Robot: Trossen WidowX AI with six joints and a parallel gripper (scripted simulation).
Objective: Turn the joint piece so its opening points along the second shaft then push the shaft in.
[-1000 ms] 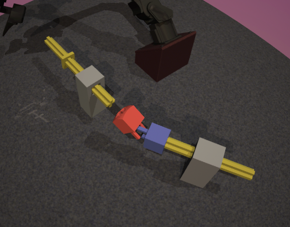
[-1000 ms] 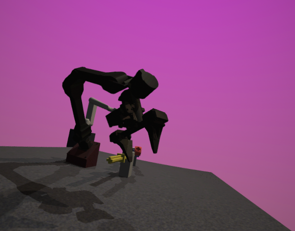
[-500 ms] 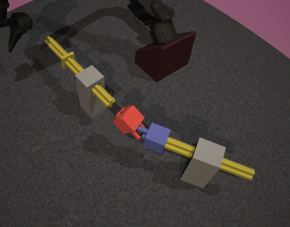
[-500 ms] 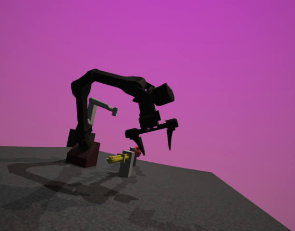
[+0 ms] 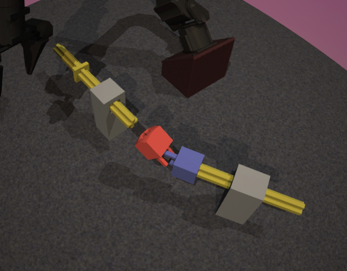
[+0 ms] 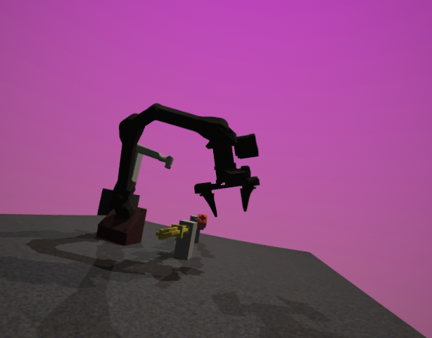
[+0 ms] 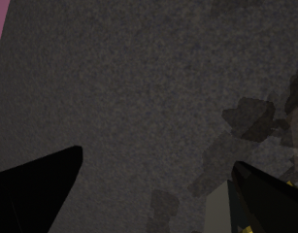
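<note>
Now: the red joint piece 230 mm to the left of my gripper tip, 160 mm behind it and 60 mm below it.
</note>
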